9 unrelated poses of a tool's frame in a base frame.
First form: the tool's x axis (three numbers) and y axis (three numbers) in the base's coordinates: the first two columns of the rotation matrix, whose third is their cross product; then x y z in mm.
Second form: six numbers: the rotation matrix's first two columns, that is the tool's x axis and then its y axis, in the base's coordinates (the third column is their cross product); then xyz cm. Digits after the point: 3 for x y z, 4 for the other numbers.
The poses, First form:
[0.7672 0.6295 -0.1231 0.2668 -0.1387 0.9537 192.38 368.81 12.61]
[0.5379 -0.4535 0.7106 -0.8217 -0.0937 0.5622 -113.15 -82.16 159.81]
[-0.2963 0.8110 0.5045 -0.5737 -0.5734 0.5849 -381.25 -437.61 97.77]
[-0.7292 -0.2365 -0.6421 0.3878 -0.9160 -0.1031 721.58 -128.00 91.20]
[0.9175 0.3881 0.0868 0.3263 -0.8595 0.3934 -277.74 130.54 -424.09]
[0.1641 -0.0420 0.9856 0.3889 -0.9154 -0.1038 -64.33 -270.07 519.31]
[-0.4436 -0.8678 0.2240 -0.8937 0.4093 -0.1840 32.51 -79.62 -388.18]
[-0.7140 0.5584 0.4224 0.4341 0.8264 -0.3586 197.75 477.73 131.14]
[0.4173 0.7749 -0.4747 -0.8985 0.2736 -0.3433 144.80 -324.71 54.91]
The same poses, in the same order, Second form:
[0.7672 0.6295 -0.1231 0.2668 -0.1387 0.9537 19.238 36.881 1.261]
[0.5379 -0.4535 0.7106 -0.8217 -0.0937 0.5622 -11.315 -8.216 15.981]
[-0.2963 0.8110 0.5045 -0.5737 -0.5734 0.5849 -38.125 -43.761 9.777]
[-0.7292 -0.2365 -0.6421 0.3878 -0.9160 -0.1031 72.158 -12.800 9.120]
[0.9175 0.3881 0.0868 0.3263 -0.8595 0.3934 -27.774 13.054 -42.409]
[0.1641 -0.0420 0.9856 0.3889 -0.9154 -0.1038 -6.433 -27.007 51.931]
[-0.4436 -0.8678 0.2240 -0.8937 0.4093 -0.1840 3.251 -7.962 -38.818]
[-0.7140 0.5584 0.4224 0.4341 0.8264 -0.3586 19.775 47.773 13.114]
[0.4173 0.7749 -0.4747 -0.8985 0.2736 -0.3433 14.480 -32.471 5.491]

